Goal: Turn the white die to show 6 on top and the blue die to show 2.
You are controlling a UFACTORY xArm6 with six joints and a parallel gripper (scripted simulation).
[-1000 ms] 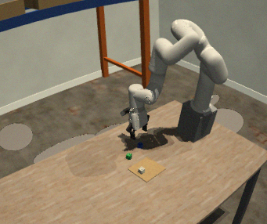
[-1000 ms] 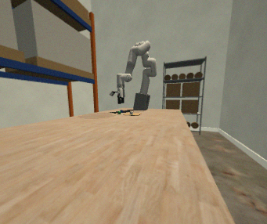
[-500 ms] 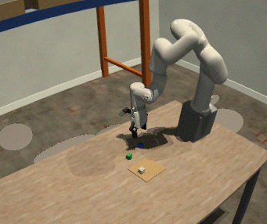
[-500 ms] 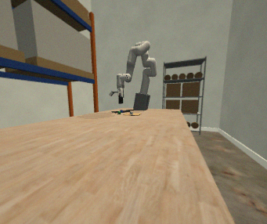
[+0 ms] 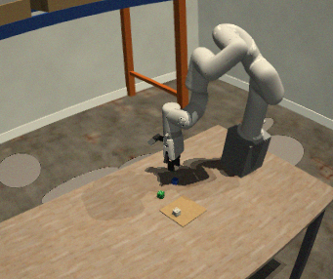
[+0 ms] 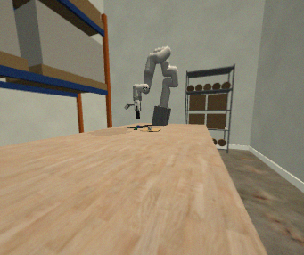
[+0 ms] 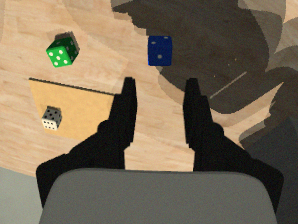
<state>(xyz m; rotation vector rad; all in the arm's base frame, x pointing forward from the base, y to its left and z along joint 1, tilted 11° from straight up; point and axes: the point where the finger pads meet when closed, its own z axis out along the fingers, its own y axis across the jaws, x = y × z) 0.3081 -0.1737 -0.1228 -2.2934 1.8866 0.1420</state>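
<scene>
Right now the blue die is 90 mm below my hand. From my hand the other things lie so: green die: 110 mm ahead, 20 mm to the left, 90 mm below; then tan mat: 110 mm ahead, 160 mm to the left, 100 mm below; then white die: 150 mm ahead, 150 mm to the left, 90 mm below.
</scene>
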